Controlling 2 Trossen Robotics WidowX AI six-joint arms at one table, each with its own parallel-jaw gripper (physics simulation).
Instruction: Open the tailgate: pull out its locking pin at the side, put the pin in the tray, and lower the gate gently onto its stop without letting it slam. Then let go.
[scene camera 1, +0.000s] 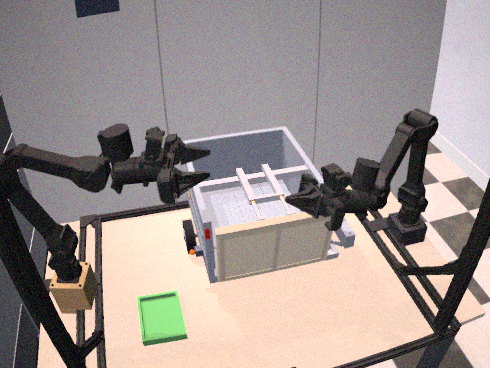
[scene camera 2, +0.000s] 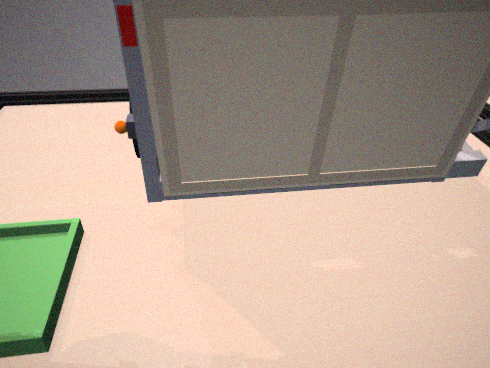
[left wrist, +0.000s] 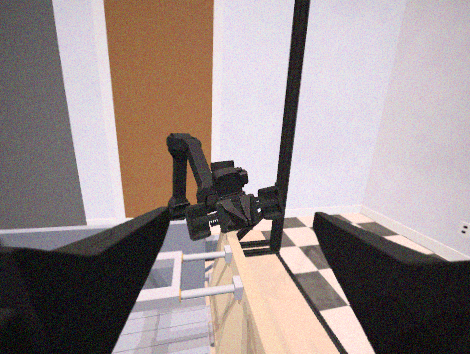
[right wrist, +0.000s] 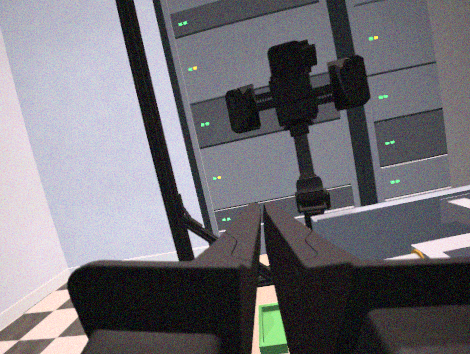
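Pixels of known places: left gripper, fingertip midpoint: (scene camera 1: 210, 162) (left wrist: 242, 216) (right wrist: 290, 81); right gripper, fingertip midpoint: (scene camera 1: 285, 199) (left wrist: 248, 222) (right wrist: 260, 211); left arm's base, origin of the base link: (scene camera 1: 69, 274); right arm's base, origin of the base link: (scene camera 1: 408, 220).
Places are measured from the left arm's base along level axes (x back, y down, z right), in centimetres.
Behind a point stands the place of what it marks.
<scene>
The tan tailgate (scene camera 1: 250, 252) @(z 2.3, x -48.8, y -8.8 cm) (scene camera 2: 250, 100) @(z 2.3, x -48.7, y -8.7 cm) (left wrist: 252, 305) @(z 2.4, x -48.1, y -17.9 cm) stands upright at the near end of the grey trailer box (scene camera 1: 237, 133) @(z -41.0, x -47.7, y -17.2 cm). The locking pin's orange knob (scene camera 1: 192, 252) @(z -6.5, x -33.9, y -1.2 cm) (scene camera 2: 120, 127) @(z -6.4, x -33.9, y -1.1 cm) sticks out at the gate's lower left side. The green tray (scene camera 1: 165, 340) @(z 14.5, x -26.3, y 9.7 cm) (scene camera 2: 65, 280) @(z 6.2, x -30.5, y 9.9 cm) (right wrist: 272, 348) @(z 10.9, x -31.4, y 9.4 cm) lies on the table at the front left; its visible floor holds no pin. My left gripper (scene camera 1: 209, 163) @(z 0.0, x -40.8, y -32.8 cm) is open and empty, above the box's left wall. My right gripper (scene camera 1: 286, 200) @(z 2.3, x -56.6, y -24.0 cm) (right wrist: 260, 211) @(z 2.3, x -56.6, y -24.0 cm) is shut on nothing, above the gate's top edge toward its right part. Contact with the gate cannot be told.
A white ladder-like frame (scene camera 1: 272, 179) @(z -14.4, x -55.6, y -17.9 cm) lies across the box, with two thin rods (left wrist: 207, 291) @(z -3.1, x -50.4, y -17.5 cm) (scene camera 1: 284, 204) @(z -4.5, x -57.4, y -17.4 cm) running from it to the gate's inner face. A black wheel (scene camera 1: 189, 236) @(z -16.9, x -32.3, y 2.2 cm) stands at the box's left side. Black rails (scene camera 1: 92, 285) (scene camera 1: 405, 270) @(z -0.6, x -92.8, y 5.9 cm) border the table.
</scene>
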